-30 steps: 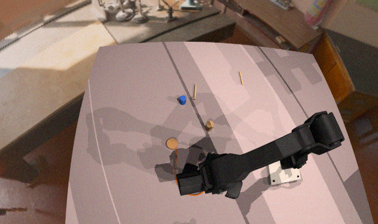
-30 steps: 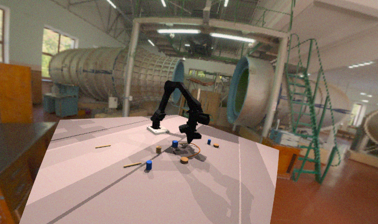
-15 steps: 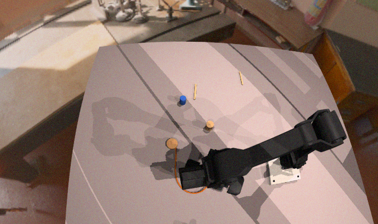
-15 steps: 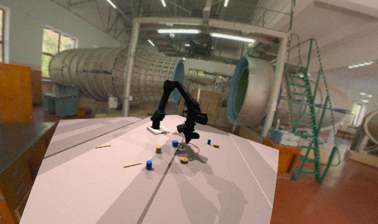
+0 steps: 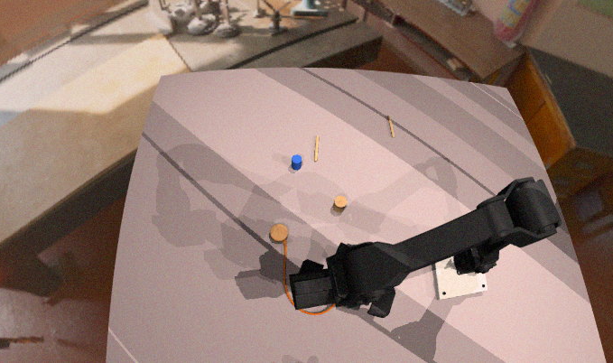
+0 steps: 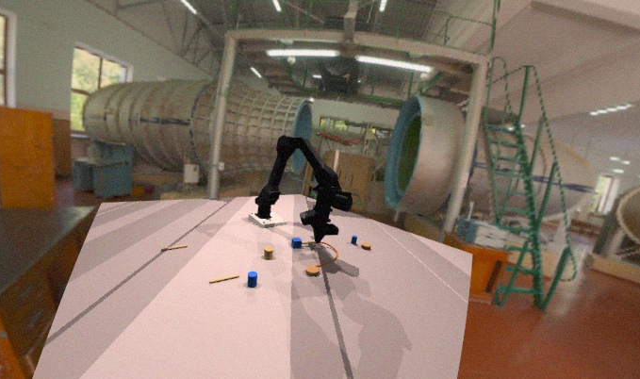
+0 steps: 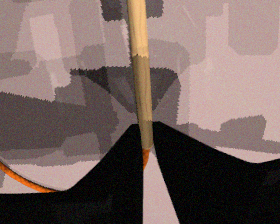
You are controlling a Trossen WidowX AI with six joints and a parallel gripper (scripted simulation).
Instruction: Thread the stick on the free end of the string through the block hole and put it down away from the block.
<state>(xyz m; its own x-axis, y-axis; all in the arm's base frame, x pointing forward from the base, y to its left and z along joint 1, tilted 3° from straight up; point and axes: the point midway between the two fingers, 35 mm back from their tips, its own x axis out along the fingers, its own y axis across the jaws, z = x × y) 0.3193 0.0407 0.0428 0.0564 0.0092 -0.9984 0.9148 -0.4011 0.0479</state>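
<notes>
My gripper tip is now 3 cm past the blue cube and 8 cm to the left of it. From my gripper tip the other things lie so: round wooden button: 12 cm ahead, 15 cm to the right, 1 cm below; then short wooden cylinder: 2 cm behind, 21 cm to the right; then thin wooden stick: 1 cm behind, 1 cm to the right.
</notes>
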